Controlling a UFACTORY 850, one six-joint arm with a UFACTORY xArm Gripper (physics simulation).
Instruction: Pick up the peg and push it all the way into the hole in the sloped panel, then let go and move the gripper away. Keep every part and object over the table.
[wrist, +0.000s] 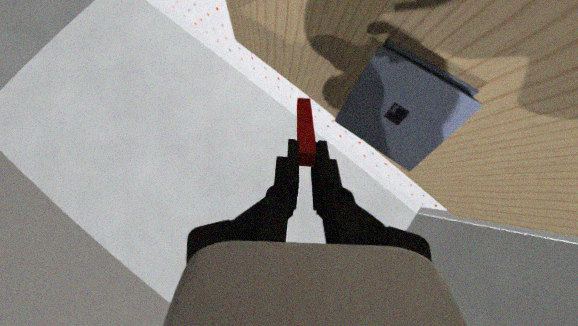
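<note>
My gripper (304, 154) is shut on the red peg (305, 125), holding it near one end; the rest of the peg sticks out past the fingertips. The blue-grey sloped panel (425, 107) is at the upper right, with a dark square hole (396, 113) in its face. The peg is apart from the panel, to the left of the hole in the view. Part of the panel's face is in shadow.
The wooden table top (520, 165) lies around the panel, with dark shadows across it. A white dotted strip (265, 75) runs along its edge. Beyond it are a pale grey surface (125, 125) and a darker grey surface (505, 270) at the lower right.
</note>
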